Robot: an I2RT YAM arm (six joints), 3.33 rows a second.
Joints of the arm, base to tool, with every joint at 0 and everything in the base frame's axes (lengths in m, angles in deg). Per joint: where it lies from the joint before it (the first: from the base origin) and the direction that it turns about. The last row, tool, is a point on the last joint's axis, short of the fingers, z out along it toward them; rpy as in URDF.
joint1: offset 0 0 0.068 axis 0 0 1
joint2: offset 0.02 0.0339 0.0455 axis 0 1 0
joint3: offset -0.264 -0.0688 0 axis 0 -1 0
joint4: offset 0.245 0.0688 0.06 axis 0 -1 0
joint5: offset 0.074 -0.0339 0.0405 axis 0 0 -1
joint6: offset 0.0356 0 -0.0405 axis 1 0 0
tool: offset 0 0 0 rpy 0 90 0
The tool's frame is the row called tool.
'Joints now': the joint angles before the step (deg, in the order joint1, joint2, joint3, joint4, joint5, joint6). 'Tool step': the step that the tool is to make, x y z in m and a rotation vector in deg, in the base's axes. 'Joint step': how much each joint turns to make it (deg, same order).
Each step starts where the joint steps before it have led.
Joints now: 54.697, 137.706, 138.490, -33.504, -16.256, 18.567
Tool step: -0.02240, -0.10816, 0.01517, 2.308, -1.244, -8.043
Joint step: -5.479, -29.166, -43.459, 17.342, 1.965, 1.769
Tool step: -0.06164, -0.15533, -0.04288, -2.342, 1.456, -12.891
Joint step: -10.338, -32.698, -42.812, 7.615, 2.536, 0.758
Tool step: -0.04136, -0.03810, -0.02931, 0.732, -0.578, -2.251
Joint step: -0.708, -12.873, -15.234, 3.464, 1.202, 1.009
